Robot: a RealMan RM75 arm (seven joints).
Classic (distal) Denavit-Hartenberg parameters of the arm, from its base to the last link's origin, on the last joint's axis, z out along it. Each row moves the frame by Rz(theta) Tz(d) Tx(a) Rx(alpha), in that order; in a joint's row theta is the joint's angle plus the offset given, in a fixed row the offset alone. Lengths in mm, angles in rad.
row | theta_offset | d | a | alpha
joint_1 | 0 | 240.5 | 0 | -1.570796
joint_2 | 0 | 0 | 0 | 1.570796
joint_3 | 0 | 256 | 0 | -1.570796
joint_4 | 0 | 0 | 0 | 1.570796
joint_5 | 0 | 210 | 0 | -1.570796
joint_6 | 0 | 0 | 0 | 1.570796
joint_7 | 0 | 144 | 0 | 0
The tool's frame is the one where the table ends.
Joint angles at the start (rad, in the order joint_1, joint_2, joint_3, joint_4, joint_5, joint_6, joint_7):
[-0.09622 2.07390 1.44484 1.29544 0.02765 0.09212 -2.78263]
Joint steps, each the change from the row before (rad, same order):
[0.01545 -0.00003 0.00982 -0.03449 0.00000 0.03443 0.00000]
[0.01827 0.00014 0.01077 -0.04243 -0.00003 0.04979 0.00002]
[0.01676 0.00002 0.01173 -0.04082 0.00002 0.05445 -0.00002]
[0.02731 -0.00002 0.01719 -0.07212 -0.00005 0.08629 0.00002]
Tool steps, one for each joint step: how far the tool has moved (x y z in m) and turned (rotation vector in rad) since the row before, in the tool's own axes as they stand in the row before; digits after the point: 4 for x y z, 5 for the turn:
[0.0011 -0.0021 0.0029 -0.00172 -0.01373 -0.00127]
[0.0007 -0.0018 0.0032 -0.00546 -0.02290 -0.00137]
[-0.0001 -0.0021 0.0026 -0.00570 -0.02815 -0.00095]
[0.0021 -0.0035 0.0034 -0.00820 -0.03767 -0.00179]

